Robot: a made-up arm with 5 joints.
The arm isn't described. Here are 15 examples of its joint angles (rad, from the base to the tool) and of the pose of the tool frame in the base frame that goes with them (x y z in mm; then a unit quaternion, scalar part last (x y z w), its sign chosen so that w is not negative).
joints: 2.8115 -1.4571 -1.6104 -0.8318 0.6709
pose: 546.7 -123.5 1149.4 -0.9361 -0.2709 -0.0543 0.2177
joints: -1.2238 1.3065 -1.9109 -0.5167 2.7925
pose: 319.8 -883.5 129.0 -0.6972 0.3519 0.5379 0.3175
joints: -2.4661 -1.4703 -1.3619 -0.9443 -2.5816
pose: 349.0 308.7 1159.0 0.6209 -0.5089 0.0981 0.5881
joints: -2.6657 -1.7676 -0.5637 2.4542 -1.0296
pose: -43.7 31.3 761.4 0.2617 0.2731 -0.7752 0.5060
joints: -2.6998 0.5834 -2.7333 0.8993 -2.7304
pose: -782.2 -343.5 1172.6 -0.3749 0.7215 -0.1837 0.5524
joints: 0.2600 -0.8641 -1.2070 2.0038 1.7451
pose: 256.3 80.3 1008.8 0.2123 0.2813 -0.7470 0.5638
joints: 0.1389 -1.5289 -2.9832 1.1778 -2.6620
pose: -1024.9 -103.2 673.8 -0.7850 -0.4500 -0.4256 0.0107
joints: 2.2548 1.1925 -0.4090 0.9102 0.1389
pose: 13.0 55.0 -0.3 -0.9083 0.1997 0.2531 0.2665
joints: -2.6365 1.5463 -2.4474 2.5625 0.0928
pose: -705.8 -313.8 46.6 -0.8259 -0.4165 0.3793 0.0215
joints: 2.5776 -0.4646 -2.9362 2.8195 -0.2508
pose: 125.5 -20.4 1295.6 -0.0681 -0.0661 0.9266 0.3640
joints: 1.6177 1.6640 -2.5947 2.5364 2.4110
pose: -42.6 804.6 35.0 -0.4918 -0.1671 -0.6032 0.6052
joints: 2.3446 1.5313 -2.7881 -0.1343 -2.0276
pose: -789.6 820.4 412.0 -0.0227 0.7546 -0.6517 0.0733
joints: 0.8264 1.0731 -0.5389 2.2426 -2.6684
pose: 58.3 118.6 159.2 -0.5548 -0.6674 -0.4738 0.1496
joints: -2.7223 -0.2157 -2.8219 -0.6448 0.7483
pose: 121.0 128.1 1465.3 -0.7366 -0.6363 -0.0720 0.2175
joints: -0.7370 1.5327 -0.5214 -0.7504 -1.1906
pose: 77.2 -67.4 -126.6 -0.0519 0.4017 0.0716 0.9115
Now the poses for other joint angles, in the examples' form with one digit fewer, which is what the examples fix.
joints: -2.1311 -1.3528 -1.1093 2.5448 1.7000
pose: -13 68 972 -0.342 0.016 0.799 0.494
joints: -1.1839 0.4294 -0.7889 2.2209 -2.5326
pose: 149 -344 279 0.593 0.065 0.506 0.623
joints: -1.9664 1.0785 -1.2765 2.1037 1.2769
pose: -226 -406 49 -0.313 -0.783 0.385 0.375
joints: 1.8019 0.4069 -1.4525 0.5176 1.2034
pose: -190 920 557 0.088 0.326 0.183 0.923
